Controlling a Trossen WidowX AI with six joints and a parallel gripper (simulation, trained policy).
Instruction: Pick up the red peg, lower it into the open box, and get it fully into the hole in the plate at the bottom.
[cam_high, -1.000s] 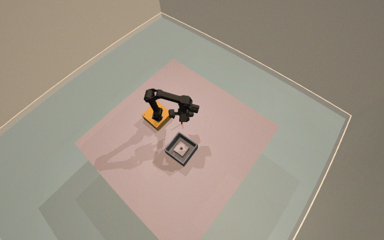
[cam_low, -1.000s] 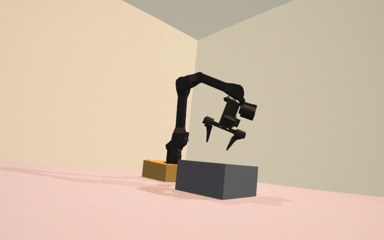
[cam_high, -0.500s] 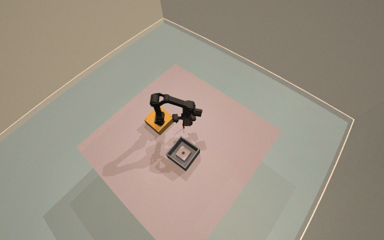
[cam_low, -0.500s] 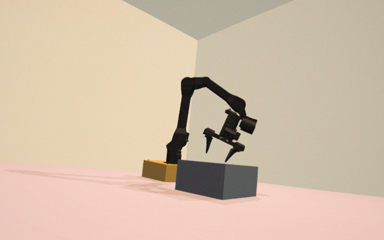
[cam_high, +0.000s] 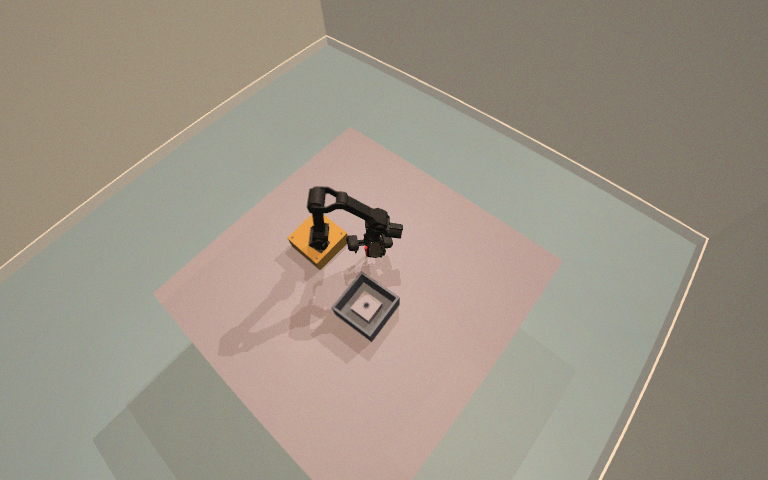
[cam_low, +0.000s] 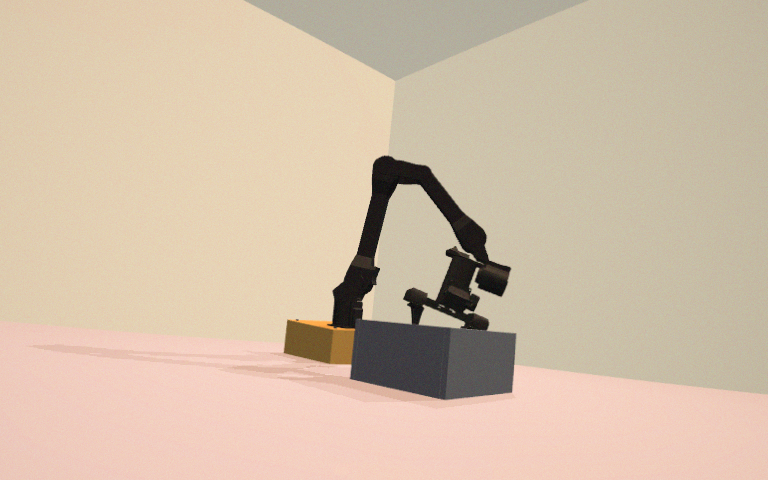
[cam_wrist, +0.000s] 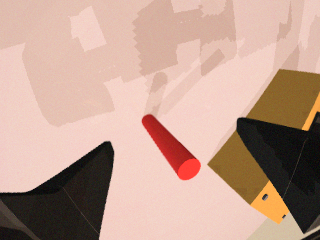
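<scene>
Now: the red peg 10 mm to the left of my gripper tip and 10 mm below it. Also, from my gripper tip: grey box (190 mm to the right, 150 mm ahead, 30 mm below); then pale plate (190 mm to the right, 150 mm ahead, 10 mm below).
</scene>
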